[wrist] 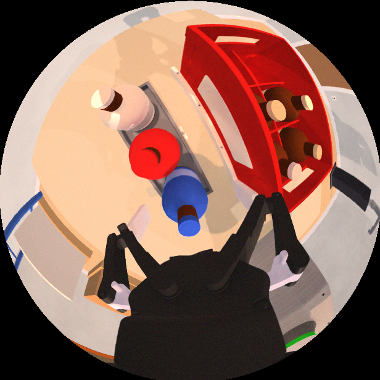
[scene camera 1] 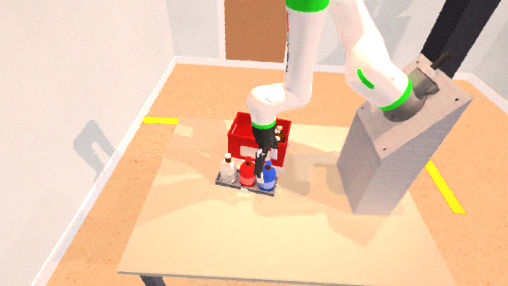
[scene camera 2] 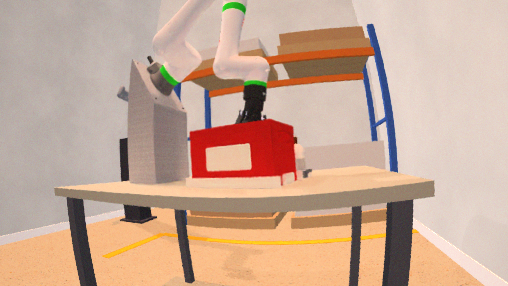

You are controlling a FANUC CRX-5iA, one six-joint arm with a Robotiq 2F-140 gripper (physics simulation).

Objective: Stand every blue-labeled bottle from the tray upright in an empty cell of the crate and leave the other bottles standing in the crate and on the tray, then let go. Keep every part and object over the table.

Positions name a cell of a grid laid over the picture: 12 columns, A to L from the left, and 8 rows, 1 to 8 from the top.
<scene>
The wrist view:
my gripper: F5
white bottle: D3
blue-labeled bottle: F5
red bottle: E4
</scene>
